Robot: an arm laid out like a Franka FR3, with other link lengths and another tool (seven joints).
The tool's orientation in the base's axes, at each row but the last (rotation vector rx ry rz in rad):
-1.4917, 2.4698, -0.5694
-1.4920, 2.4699, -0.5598
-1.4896, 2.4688, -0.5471
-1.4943, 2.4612, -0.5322
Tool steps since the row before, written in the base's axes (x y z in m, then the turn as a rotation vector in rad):
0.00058, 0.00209, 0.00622, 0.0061, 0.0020, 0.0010
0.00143, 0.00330, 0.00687, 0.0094, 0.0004, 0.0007
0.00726, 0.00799, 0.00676, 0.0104, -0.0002, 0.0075
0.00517, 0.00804, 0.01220, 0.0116, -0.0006, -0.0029
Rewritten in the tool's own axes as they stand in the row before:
-0.00195, -0.00223, -0.00589, -0.0046, -0.0045, 0.0009
-0.00343, -0.00265, -0.00643, -0.0048, -0.0077, 0.0027
-0.01036, -0.00529, -0.00518, -0.0046, -0.0116, -0.0030
-0.00945, -0.00582, -0.01082, -0.0048, -0.0085, 0.0070

